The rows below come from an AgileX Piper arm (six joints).
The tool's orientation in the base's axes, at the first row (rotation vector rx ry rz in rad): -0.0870, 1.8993, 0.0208
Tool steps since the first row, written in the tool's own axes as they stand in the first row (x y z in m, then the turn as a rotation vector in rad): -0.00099, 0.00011, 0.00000, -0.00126, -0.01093, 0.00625; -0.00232, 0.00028, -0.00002, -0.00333, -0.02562, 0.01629; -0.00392, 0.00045, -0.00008, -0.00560, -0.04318, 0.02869; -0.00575, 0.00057, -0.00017, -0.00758, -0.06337, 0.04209; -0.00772, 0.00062, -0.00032, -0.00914, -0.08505, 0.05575; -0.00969, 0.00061, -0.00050, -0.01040, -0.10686, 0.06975; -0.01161, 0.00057, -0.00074, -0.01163, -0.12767, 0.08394; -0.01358, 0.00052, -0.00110, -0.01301, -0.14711, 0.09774; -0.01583, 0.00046, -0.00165, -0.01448, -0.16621, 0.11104; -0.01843, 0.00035, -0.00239, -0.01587, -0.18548, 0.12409; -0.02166, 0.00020, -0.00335, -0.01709, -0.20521, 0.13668
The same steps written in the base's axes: 0.00031, 0.00016, 0.00093, 0.00708, -0.01047, -0.00052; 0.00071, 0.00039, 0.00219, 0.01827, -0.02444, -0.00140; 0.00115, 0.00064, 0.00372, 0.03195, -0.04112, -0.00277; 0.00165, 0.00085, 0.00548, 0.04667, -0.06037, -0.00466; 0.00214, 0.00099, 0.00738, 0.06161, -0.08112, -0.00700; 0.00260, 0.00107, 0.00931, 0.07678, -0.10200, -0.00972; 0.00300, 0.00111, 0.01120, 0.09204, -0.12186, -0.01256; 0.00330, 0.00114, 0.01318, 0.10690, -0.14038, -0.01518; 0.00350, 0.00116, 0.01549, 0.12128, -0.15858, -0.01755; 0.00365, 0.00114, 0.01819, 0.13541, -0.17697, -0.01992; 0.00379, 0.00109, 0.02156, 0.14909, -0.19586, -0.02228
